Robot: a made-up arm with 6 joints.
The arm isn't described. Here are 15 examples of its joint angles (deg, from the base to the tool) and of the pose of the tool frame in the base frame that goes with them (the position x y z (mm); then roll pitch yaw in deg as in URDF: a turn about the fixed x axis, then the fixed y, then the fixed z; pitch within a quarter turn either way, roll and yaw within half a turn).
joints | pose
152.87 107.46 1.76 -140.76 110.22 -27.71 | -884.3 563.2 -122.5 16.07 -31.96 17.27
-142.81 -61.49 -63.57 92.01 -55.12 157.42 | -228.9 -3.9 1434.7 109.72 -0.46 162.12
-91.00 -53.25 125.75 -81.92 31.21 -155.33 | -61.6 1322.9 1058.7 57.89 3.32 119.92
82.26 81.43 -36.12 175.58 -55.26 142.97 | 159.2 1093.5 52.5 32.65 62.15 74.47
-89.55 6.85 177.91 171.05 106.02 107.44 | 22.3 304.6 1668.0 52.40 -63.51 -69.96
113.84 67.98 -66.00 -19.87 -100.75 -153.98 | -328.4 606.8 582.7 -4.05 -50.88 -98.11
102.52 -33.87 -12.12 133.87 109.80 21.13 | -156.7 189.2 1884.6 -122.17 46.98 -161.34
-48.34 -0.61 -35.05 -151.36 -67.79 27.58 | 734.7 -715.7 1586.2 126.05 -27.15 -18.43
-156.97 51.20 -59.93 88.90 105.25 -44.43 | -799.9 -513.0 665.8 66.22 -13.81 -73.60
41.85 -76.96 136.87 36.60 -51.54 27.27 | -858.2 -872.1 421.8 122.52 -10.13 -109.84
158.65 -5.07 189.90 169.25 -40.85 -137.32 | 505.6 -176.0 1119.5 155.49 54.70 -9.16
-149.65 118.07 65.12 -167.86 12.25 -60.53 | -1459.0 -845.7 -181.5 -136.79 64.81 -155.67
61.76 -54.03 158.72 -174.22 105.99 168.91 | -452.8 -876.9 885.5 174.78 -72.44 -99.52
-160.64 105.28 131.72 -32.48 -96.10 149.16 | -1493.5 -618.2 923.7 -96.17 52.98 -98.17
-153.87 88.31 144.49 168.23 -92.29 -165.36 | -1037.0 -471.3 1574.6 157.77 -30.75 39.85
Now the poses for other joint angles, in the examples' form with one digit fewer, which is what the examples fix.
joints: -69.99 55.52 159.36 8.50 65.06 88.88
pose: 155 -362 1898 89.1 -11.2 102.2
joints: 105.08 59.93 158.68 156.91 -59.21 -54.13
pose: -77 500 1905 57.8 -22.7 -53.5
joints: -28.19 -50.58 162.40 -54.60 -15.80 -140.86
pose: -909 529 705 8.9 23.0 137.9
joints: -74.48 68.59 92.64 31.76 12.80 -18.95
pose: 472 -1626 1698 -16.8 -34.7 -66.3
